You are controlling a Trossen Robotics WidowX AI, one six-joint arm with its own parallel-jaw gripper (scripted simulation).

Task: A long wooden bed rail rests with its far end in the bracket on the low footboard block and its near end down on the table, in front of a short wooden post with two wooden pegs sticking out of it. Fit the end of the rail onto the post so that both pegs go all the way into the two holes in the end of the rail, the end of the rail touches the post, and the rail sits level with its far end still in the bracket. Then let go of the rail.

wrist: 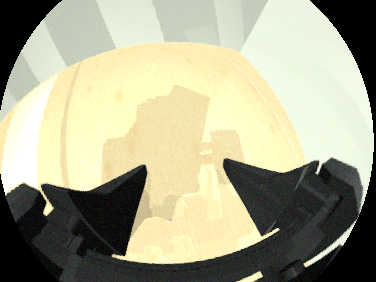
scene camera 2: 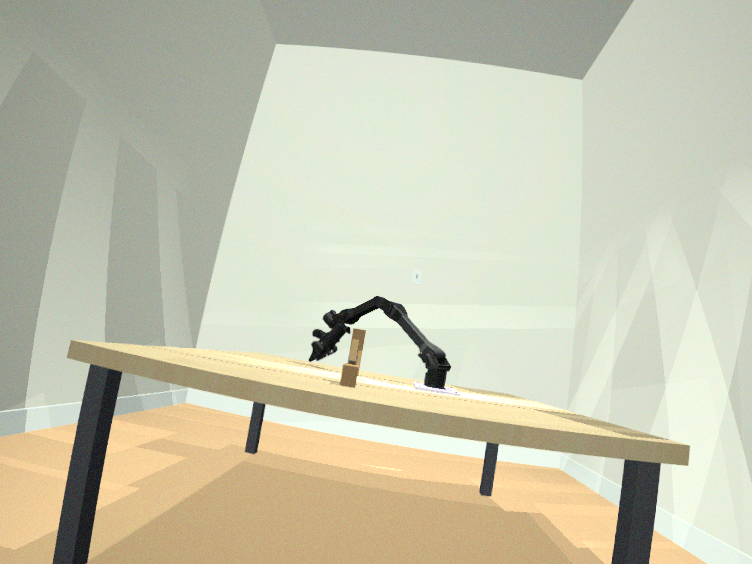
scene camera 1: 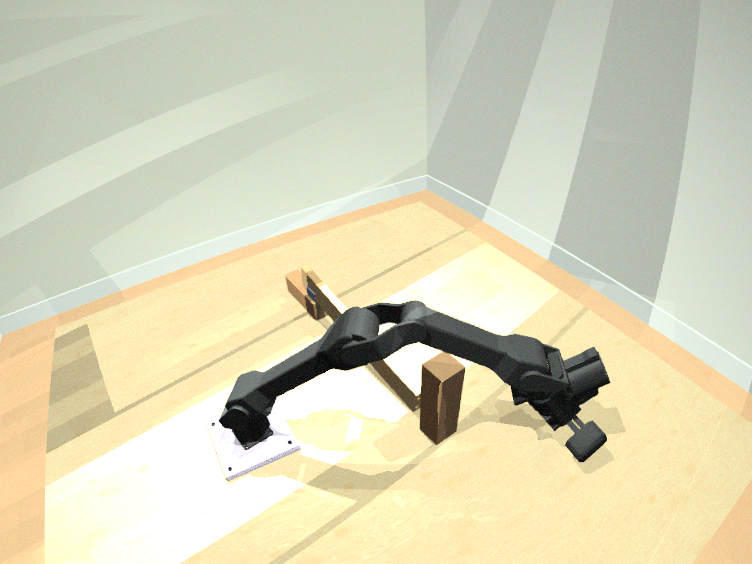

Scene:
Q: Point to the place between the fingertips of my gripper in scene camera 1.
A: At 571, 428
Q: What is my gripper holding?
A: Nothing.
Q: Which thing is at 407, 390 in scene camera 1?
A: A wooden rail.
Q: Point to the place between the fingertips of my gripper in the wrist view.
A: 185, 166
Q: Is my gripper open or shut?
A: Open.

